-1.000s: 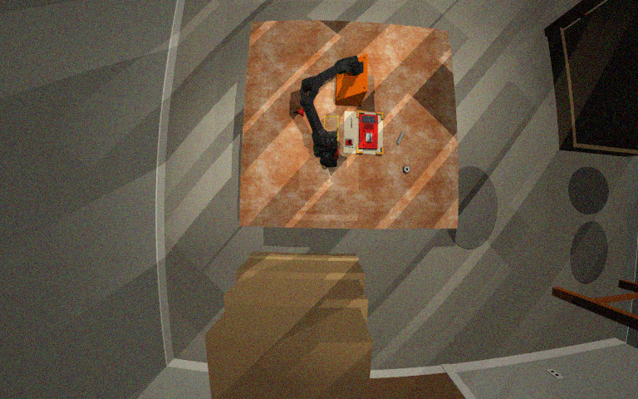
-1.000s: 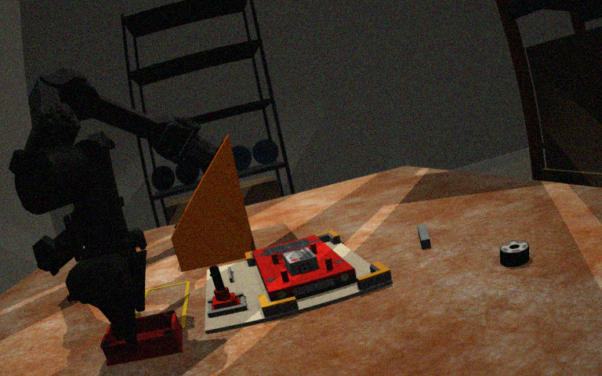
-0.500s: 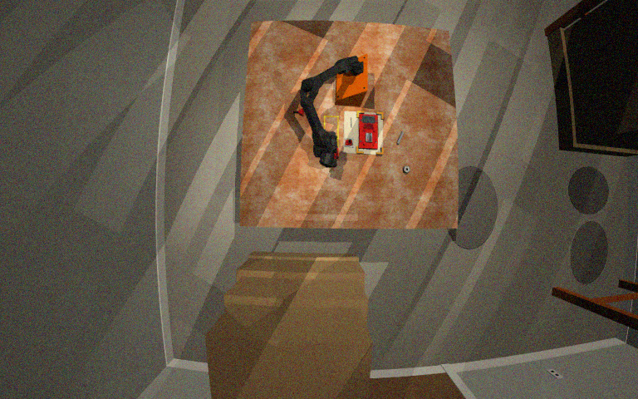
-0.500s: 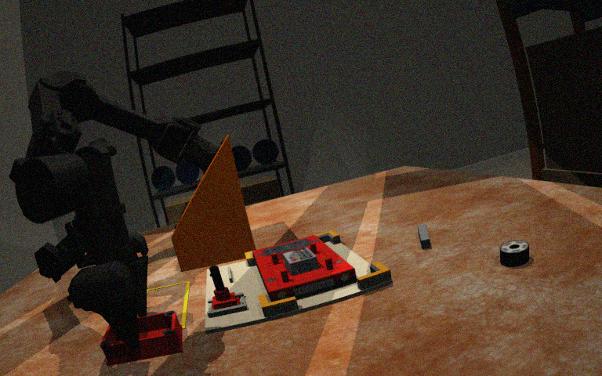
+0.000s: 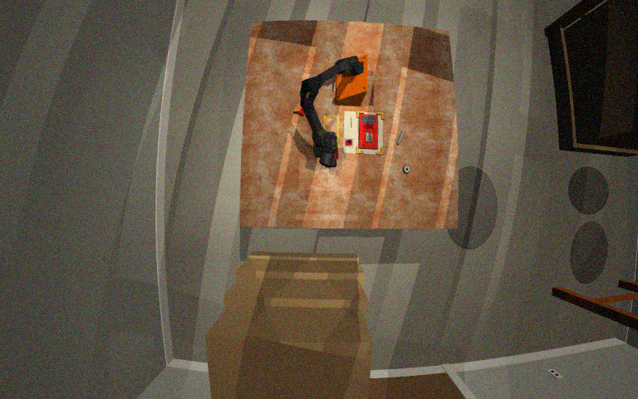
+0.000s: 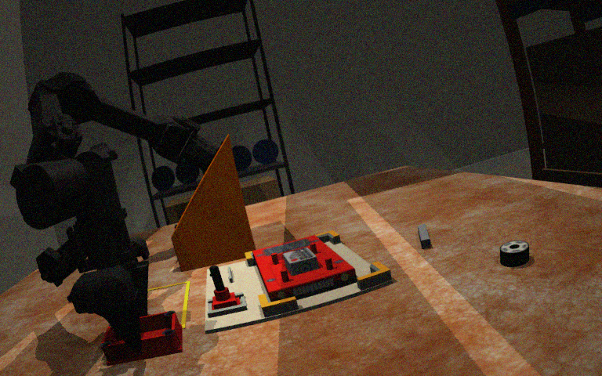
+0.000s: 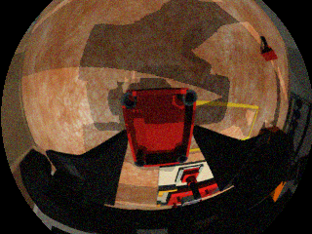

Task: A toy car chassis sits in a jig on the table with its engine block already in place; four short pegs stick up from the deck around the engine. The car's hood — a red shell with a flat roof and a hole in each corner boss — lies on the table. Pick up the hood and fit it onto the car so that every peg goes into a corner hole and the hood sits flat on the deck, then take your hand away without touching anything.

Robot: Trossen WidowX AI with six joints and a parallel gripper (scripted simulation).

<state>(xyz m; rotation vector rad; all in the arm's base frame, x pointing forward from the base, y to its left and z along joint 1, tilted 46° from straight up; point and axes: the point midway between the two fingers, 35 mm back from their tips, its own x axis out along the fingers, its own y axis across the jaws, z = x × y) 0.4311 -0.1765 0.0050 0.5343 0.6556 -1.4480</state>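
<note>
Right now the black post is 10 cm to the left of my gripper tip, 6 cm behind it and 2 cm above it. The rest, counted from my gripper tip: grey bar: 41 cm to the left, 12 cm behind, 1 cm below; grey engine block: 22 cm to the left, 10 cm behind, 1 cm above; red hood: 1 cm below.
</note>
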